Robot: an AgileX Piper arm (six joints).
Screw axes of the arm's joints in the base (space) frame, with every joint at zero. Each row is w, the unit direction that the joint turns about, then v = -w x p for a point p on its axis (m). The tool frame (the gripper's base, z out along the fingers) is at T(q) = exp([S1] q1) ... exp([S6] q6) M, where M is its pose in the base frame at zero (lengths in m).
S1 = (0, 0, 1, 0.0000, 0.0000, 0.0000)
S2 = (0, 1, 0, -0.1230, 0.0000, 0.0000)
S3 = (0, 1, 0, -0.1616, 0.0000, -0.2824)
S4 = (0.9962, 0, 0.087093, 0.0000, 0.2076, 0.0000)
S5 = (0, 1, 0, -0.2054, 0.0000, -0.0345)
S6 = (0.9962, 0, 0.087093, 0.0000, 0.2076, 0.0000)
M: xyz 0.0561 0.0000 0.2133 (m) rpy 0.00 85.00 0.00 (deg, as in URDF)
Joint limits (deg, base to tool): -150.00..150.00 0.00..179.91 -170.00..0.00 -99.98..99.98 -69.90..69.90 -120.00..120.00
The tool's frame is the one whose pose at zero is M.
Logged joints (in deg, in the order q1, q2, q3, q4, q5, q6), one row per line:
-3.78 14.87 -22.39 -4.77 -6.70 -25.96
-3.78 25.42 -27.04 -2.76 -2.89 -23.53
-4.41 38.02 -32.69 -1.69 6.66 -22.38
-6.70 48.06 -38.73 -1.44 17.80 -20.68
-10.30 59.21 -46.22 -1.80 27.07 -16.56
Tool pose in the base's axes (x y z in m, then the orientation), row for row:
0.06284 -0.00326 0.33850 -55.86 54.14 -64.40
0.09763 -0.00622 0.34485 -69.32 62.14 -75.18
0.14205 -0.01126 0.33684 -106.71 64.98 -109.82
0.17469 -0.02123 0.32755 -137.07 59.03 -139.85
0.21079 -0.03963 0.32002 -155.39 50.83 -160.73
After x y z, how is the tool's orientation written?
As angles about the fixed x, y, z axes (roll, pitch, yaw), in degrees.
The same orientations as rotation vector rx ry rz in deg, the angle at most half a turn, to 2 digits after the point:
-17.17 69.66 -29.58
-15.98 79.71 -24.81
-16.55 96.38 -21.44
-14.80 112.03 -19.30
-8.17 125.67 -16.98

